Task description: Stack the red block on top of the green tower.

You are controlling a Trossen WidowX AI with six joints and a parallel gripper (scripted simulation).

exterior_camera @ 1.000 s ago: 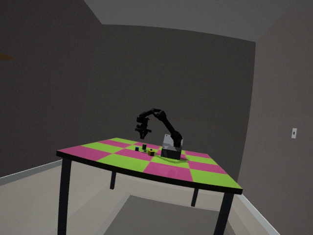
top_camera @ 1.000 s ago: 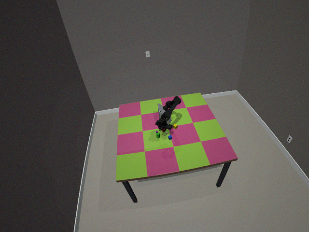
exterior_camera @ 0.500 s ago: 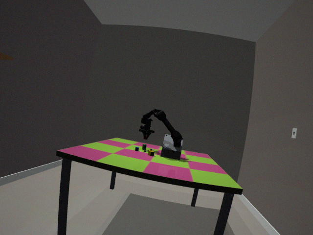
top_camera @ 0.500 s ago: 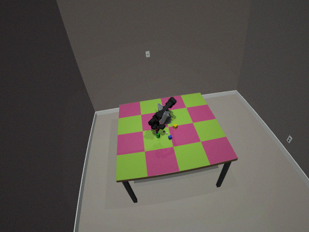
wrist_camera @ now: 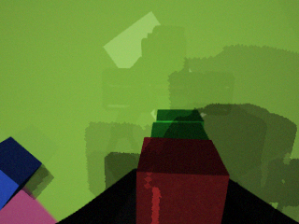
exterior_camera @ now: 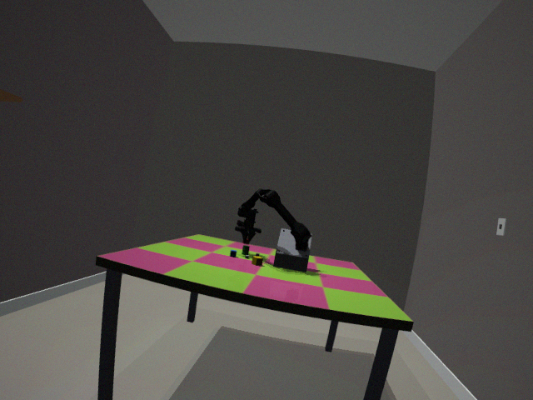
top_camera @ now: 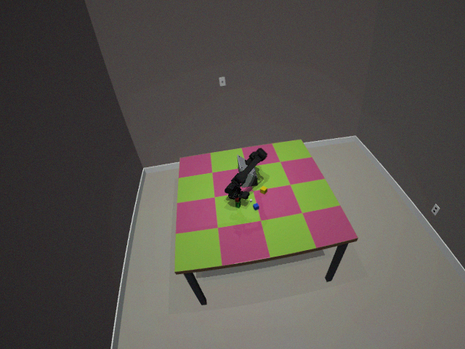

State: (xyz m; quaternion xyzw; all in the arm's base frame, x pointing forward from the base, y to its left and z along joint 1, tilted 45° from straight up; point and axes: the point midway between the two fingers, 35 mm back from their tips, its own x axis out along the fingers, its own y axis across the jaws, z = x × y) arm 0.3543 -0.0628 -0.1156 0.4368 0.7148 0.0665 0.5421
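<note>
The purple block lies 8 cm behind my gripper tip, 7 cm below it and 1 cm to the right of it. The rest, counted from my gripper tip: red block 1 cm above; then white block 10 cm to the left, 7 cm below, 4 cm behind; then grey block 8 cm behind, 7 cm to the left, 7 cm below.
</note>
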